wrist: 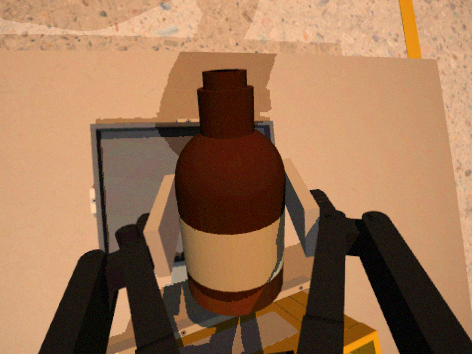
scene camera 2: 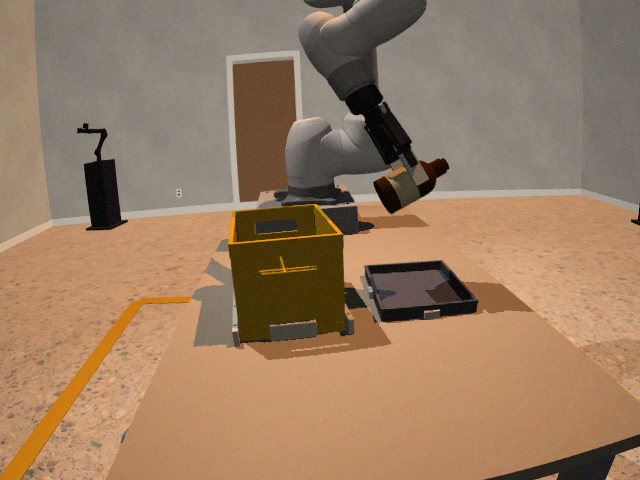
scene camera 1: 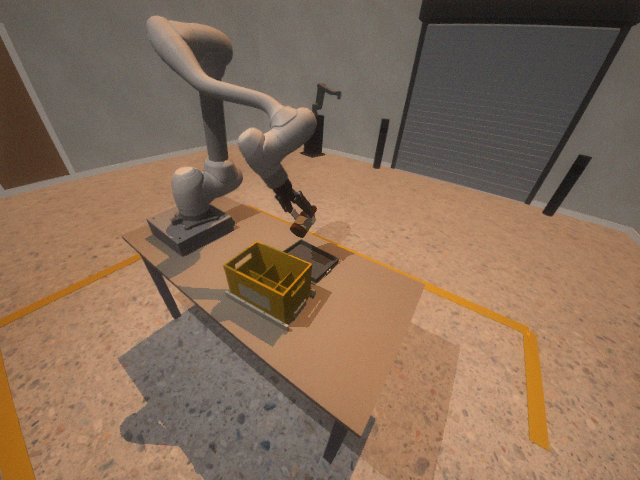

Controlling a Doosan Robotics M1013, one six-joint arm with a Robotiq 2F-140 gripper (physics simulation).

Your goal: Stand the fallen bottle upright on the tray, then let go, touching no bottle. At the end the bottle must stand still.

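Frame: origin at the arm's base, x ahead, y left, z up, level; centimetres.
Seen in the pictures: gripper, fingertip midpoint: [wrist: 230, 185] [scene camera 2: 417, 186] [scene camera 1: 307, 221]; arm's base, link origin: [scene camera 2: 312, 198] [scene camera 1: 196, 217].
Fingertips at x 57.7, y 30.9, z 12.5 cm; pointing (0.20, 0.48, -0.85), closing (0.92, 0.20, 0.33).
Pixels of each thing's top centre, then the offset from my fingertips to it. "pt": a spot on its surface instead. Level surfaces: height alone.
- brown bottle with a cream label, top centre: [wrist: 255, 188] [scene camera 2: 414, 158] [scene camera 1: 306, 210] dz +5.7, dx -0.3, dy -0.4 cm
- dark square tray, surface spot: [wrist: 135, 170] pt dz -21.8, dx -6.8, dy +2.3 cm
- yellow crate with dividers, top centre: [scene camera 2: 279, 220] [scene camera 1: 268, 264] dz -4.8, dx +8.5, dy -26.6 cm
- table, surface height: dz -22.3 cm
- crate's edge, surface spot: [wrist: 367, 341] pt dz -4.7, dx +17.5, dy -14.6 cm
A brown bottle with a cream label [scene camera 1: 301, 226] [scene camera 2: 404, 189] [wrist: 230, 190] hangs in the air, tilted between lying and upright. In scene camera 2 its base points down to the left and its neck up to the right. My gripper [scene camera 1: 305, 215] [scene camera 2: 412, 174] [wrist: 230, 185] is shut on the bottle's body, one pad on each side, and leans with the arm. The dark square tray [scene camera 1: 310, 254] [scene camera 2: 408, 287] [wrist: 135, 170] lies on the table below the bottle, apart from it. In the wrist view the bottle hides part of the tray.
A yellow crate with dividers [scene camera 1: 273, 302] [scene camera 2: 289, 294] stands close beside the tray, between pale rails on the table [scene camera 1: 361, 320] [scene camera 2: 361, 403]. The crate's edge [wrist: 367, 341] shows low in the wrist view. The robot's base [scene camera 1: 191, 229] stands at the table's far end.
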